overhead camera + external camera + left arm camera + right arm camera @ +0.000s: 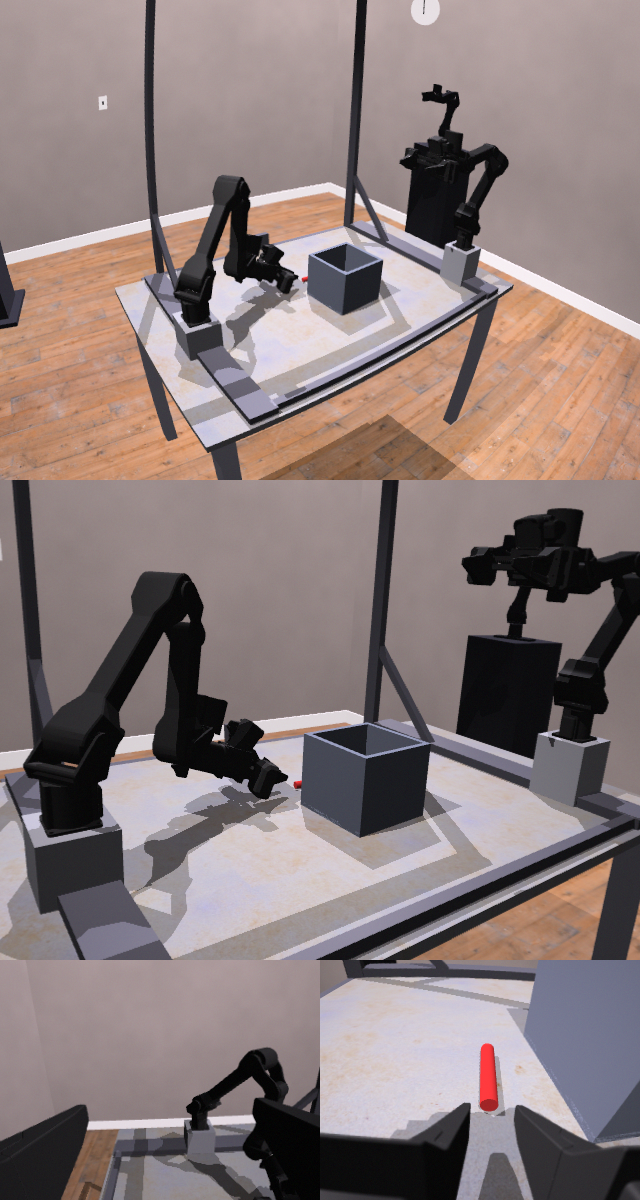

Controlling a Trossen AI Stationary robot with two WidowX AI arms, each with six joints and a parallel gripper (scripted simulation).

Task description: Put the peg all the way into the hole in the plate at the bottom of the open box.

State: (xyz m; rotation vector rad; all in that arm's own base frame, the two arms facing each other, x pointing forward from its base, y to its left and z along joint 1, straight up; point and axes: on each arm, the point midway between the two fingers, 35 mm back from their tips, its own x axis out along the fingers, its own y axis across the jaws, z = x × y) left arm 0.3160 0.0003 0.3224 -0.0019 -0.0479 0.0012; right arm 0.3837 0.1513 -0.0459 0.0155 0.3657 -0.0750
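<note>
Right now my right hand is 10 mm past the red peg, 100 mm to the right of it and 40 mm above it. Also, from my right hand: plate 130 mm ahead, 130 mm to the left.
</note>
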